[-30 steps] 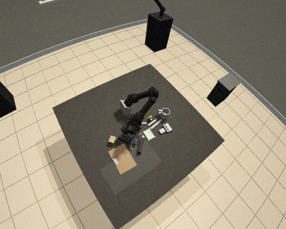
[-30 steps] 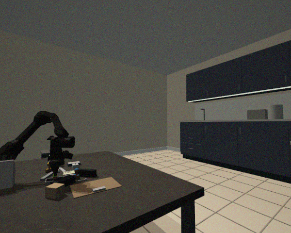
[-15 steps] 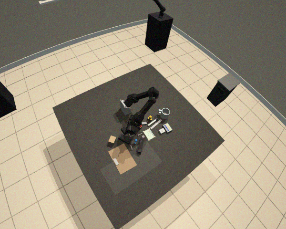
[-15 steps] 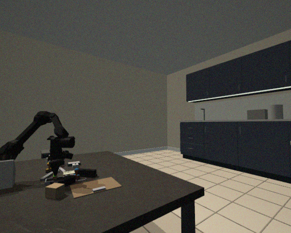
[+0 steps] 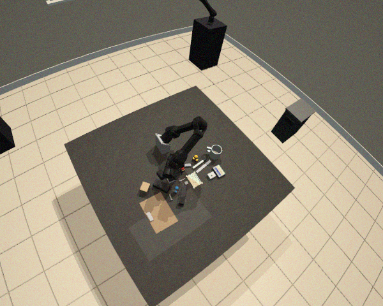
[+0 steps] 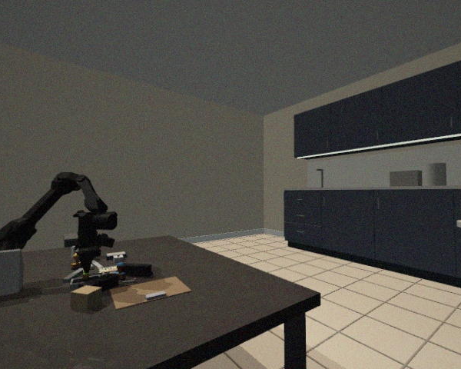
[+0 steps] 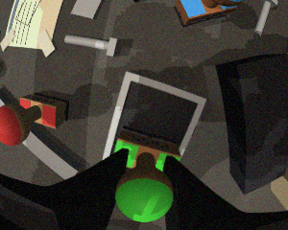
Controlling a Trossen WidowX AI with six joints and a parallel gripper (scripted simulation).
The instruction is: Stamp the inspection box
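Right now the ink pad is 40 mm below my gripper tip. From my gripper tip the other things lie so: red-knobbed stamp (90 mm to the left, 20 mm below, 10 mm ahead); then blue-knobbed stamp (110 mm ahead, 20 mm to the right, 20 mm below); then green-knobbed stamp (right at my gripper tip).
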